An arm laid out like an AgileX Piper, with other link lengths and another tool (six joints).
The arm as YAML. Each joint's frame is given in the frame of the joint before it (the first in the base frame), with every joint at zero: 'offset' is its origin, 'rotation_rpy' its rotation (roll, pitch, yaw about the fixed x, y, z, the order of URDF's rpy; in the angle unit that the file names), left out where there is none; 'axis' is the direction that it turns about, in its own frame. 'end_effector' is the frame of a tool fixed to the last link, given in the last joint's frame.
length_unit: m
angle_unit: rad
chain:
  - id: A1
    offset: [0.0, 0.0, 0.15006]
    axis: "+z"
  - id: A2
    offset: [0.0, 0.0, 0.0]
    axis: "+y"
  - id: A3
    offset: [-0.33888, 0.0, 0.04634]
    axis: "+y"
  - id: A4
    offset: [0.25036, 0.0, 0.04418]
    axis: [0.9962, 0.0, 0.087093]
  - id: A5
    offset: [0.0, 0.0, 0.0]
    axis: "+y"
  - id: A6
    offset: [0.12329, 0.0, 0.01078]
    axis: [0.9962, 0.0, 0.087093]
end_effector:
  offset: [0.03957, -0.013, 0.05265]
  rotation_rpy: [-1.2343, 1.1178, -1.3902]
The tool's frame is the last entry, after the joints.
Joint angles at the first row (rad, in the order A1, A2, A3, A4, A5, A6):
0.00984 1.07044 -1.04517 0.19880 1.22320 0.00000
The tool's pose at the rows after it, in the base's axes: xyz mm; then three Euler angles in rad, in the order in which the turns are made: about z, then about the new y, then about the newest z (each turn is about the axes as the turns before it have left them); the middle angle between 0 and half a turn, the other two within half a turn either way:
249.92 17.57 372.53 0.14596 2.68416 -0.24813
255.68 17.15 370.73 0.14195 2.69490 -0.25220
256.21 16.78 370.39 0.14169 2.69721 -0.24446
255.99 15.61 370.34 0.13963 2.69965 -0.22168
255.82 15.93 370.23 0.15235 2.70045 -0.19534
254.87 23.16 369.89 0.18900 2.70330 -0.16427
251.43 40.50 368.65 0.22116 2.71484 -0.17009
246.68 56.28 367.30 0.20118 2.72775 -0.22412
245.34 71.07 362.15 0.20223 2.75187 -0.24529
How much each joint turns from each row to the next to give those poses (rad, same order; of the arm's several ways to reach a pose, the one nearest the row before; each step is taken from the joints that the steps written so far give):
0.00000 0.03131 -0.01910 -0.00001 0.00000 0.00001
-0.00002 0.02092 -0.00947 -0.00320 -0.00105 -0.00002
0.00000 0.00231 -0.00101 0.00001 -0.00003 0.00797
0.00001 -0.00002 -0.00087 -0.00001 0.00003 0.02493
0.00003 0.00001 0.00001 0.00634 -0.00003 0.01252
0.03102 -0.00001 -0.00001 0.00329 0.00002 0.02493
0.09524 0.00001 0.00002 -0.02728 -0.00002 0.06244
0.11087 0.00024 -0.00004 -0.05504 0.00005 0.08677
0.08804 0.01760 0.00000 -0.03265 -0.00003 0.07200

